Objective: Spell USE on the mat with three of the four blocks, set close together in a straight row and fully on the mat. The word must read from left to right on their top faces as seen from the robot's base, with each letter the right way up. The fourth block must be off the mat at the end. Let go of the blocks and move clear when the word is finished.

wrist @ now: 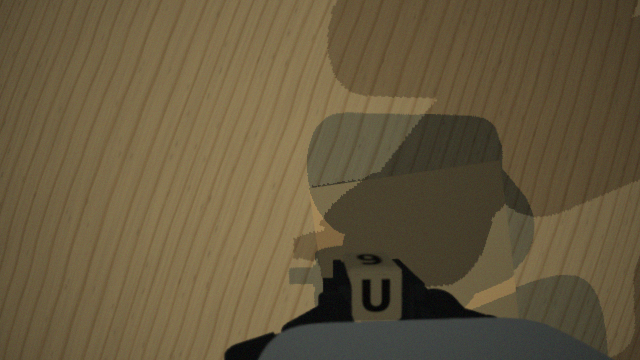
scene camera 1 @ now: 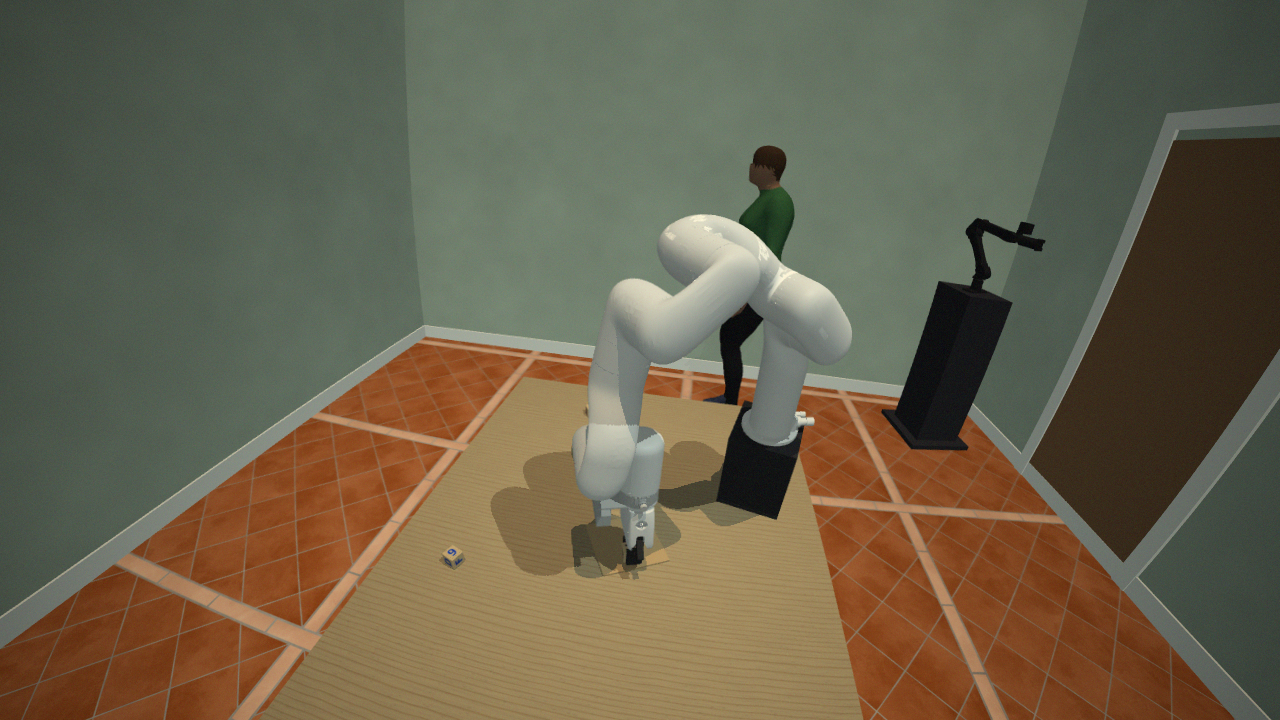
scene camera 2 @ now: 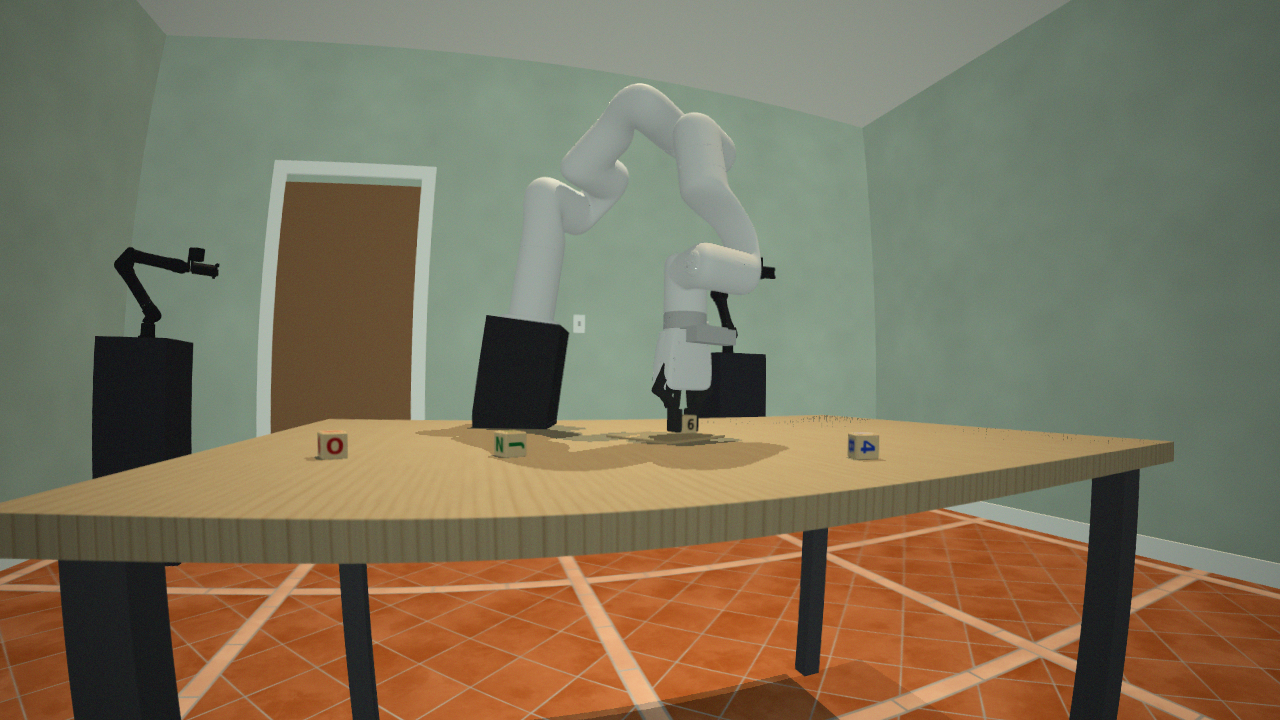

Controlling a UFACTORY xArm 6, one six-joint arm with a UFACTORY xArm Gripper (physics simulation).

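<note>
My gripper (scene camera 1: 634, 553) (scene camera 2: 680, 420) (wrist: 364, 280) is shut on the U block (scene camera 2: 689, 423) (wrist: 376, 300), whose U faces up and reads upright in the wrist view, with a 6 or 9 on its side. It is low over the thin tan mat (scene camera 1: 655, 561) (wrist: 415, 220); whether it touches is unclear. A block with blue marks (scene camera 1: 452, 557) (scene camera 2: 863, 445) lies off the mat. A block with a red O (scene camera 2: 332, 445) and one with green marks (scene camera 2: 509, 444) also lie off it. Their top letters are not readable. One block (scene camera 1: 587, 410) is mostly hidden behind the arm.
The wooden table (scene camera 1: 716, 644) (scene camera 2: 572, 501) carries the black robot base (scene camera 1: 760, 470) (scene camera 2: 519, 371) on the right in scene camera 1. Arm shadows fall over the mat and table. A person (scene camera 1: 768, 214) stands beyond the table.
</note>
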